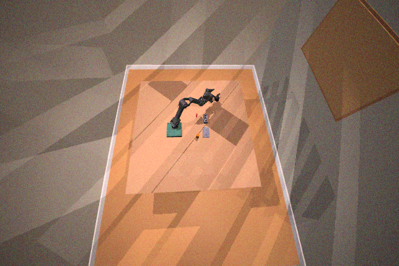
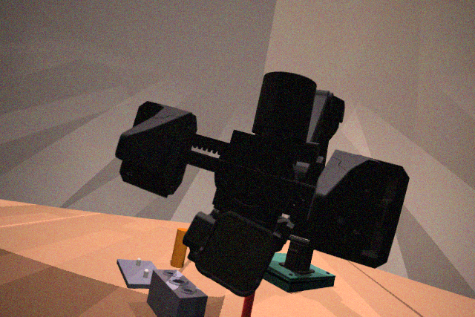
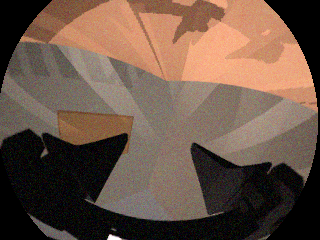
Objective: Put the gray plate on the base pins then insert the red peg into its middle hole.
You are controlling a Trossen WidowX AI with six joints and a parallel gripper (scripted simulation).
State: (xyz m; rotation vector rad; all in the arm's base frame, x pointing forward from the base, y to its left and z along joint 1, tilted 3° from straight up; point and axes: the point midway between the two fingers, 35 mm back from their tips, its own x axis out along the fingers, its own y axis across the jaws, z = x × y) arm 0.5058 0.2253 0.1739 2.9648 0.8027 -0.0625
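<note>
Now: gripper tip 230 mm to the left of the gray plate, 180 mm past it and 160 mm above it. Also, from my gripper tip: orange cylinder (420 mm to the right, 320 mm behind, 160 mm below); then red peg (270 mm behind, 170 mm to the right, 160 mm below).
</note>
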